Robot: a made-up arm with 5 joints.
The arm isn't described. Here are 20 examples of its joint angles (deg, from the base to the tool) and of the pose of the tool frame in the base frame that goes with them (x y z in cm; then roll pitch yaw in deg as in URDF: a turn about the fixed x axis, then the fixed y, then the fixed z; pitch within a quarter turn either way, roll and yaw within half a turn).
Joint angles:
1: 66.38 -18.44 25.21 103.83 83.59
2: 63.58 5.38 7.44 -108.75 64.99
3: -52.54 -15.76 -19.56 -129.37 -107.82
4: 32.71 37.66 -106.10 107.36 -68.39
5: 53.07 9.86 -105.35 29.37 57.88
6: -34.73 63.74 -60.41 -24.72 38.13
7: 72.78 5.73 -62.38 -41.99 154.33
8: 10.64 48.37 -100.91 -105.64 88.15
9: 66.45 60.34 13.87 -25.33 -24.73
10: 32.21 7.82 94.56 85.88 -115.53
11: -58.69 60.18 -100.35 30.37 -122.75
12: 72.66 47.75 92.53 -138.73 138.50
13: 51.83 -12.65 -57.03 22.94 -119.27
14: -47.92 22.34 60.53 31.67 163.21
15: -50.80 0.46 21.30 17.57 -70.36
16: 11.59 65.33 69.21 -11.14 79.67
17: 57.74 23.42 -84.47 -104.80 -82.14
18: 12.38 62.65 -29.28 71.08 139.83
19: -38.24 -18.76 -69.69 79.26 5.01
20: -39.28 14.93 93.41 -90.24 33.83
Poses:
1: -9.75 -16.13 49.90 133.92 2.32 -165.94
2: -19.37 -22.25 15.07 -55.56 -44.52 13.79
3: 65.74 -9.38 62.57 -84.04 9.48 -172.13
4: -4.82 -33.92 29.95 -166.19 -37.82 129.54
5: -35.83 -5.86 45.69 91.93 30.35 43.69
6: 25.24 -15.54 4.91 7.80 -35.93 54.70
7: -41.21 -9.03 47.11 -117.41 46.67 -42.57
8: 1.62 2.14 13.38 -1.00 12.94 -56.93
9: -52.85 -23.15 44.43 81.32 8.03 57.75
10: -13.95 -3.05 20.00 4.98 -0.86 -74.49
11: 38.38 -32.05 42.59 177.54 1.26 89.07
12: -18.75 -10.82 43.88 139.82 -72.75 -173.07
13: -16.14 -10.03 40.05 -162.30 66.55 10.19
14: 32.53 -16.63 38.91 151.44 -30.35 -11.92
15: 49.45 -8.18 29.39 66.61 -38.33 -8.93
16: 11.96 -37.11 25.83 -124.03 6.58 76.45
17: -12.20 1.16 35.59 126.54 3.49 -84.99
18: 6.57 -32.54 27.46 -40.83 48.31 142.19
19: 29.59 -16.14 30.17 59.47 -6.41 53.41
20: 58.14 -20.69 56.50 -150.19 16.50 98.40
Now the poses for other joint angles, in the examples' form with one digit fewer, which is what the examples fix.
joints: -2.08 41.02 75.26 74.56 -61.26
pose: -6.5 -18.7 16.2 -13.3 11.4 -29.5
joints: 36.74 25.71 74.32 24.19 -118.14
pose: -25.9 -16.7 31.1 54.9 40.2 2.2
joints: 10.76 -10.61 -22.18 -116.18 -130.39
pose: 24.9 -7.5 11.2 -97.0 -61.4 -137.4
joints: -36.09 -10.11 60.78 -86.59 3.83
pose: 66.4 -30.6 44.9 -123.4 -26.8 99.1
